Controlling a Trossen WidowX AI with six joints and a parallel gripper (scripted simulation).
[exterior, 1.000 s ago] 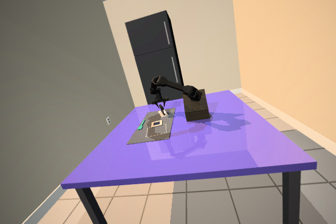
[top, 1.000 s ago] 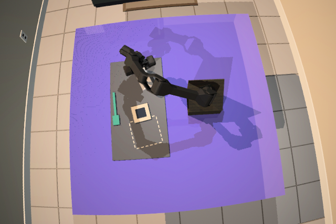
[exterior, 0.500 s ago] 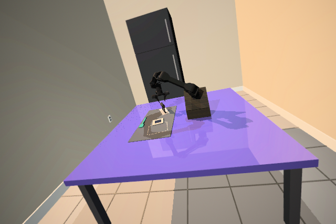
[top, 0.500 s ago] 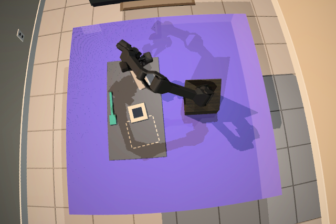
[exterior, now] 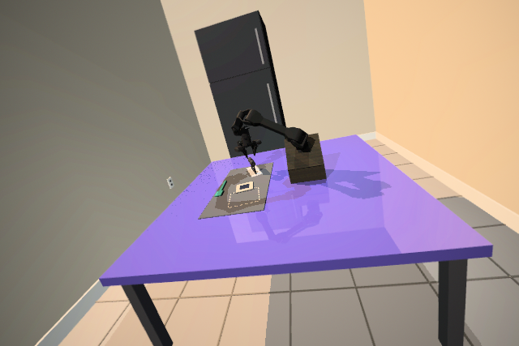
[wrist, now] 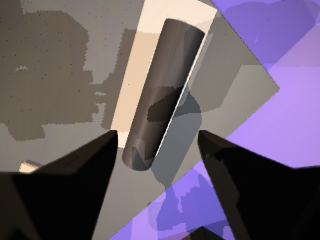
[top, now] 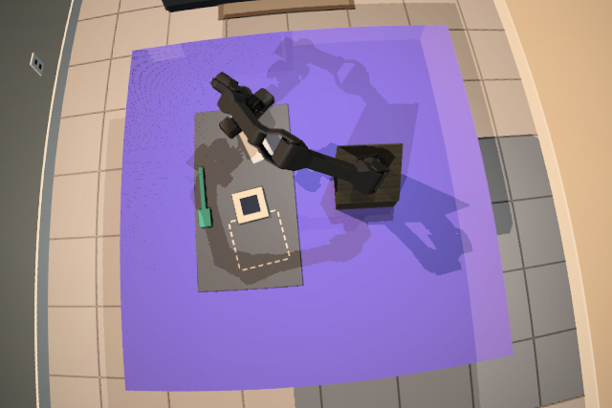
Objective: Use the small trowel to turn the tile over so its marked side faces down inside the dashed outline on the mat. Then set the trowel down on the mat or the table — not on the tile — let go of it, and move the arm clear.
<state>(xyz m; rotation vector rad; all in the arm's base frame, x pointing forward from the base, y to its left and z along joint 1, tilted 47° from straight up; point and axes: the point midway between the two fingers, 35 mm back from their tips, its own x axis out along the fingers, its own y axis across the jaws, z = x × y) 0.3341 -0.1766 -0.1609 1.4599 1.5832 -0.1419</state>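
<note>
My gripper tip is now 7 cm above the trowel and 1 cm to the right of it. From my gripper tip the other things lie so: grey mat (20 cm to the left, 13 cm below, 7 cm ahead); then green flat tool (21 cm ahead, 20 cm to the left, 10 cm below); then tile (24 cm to the left, 10 cm below, 5 cm ahead).
</note>
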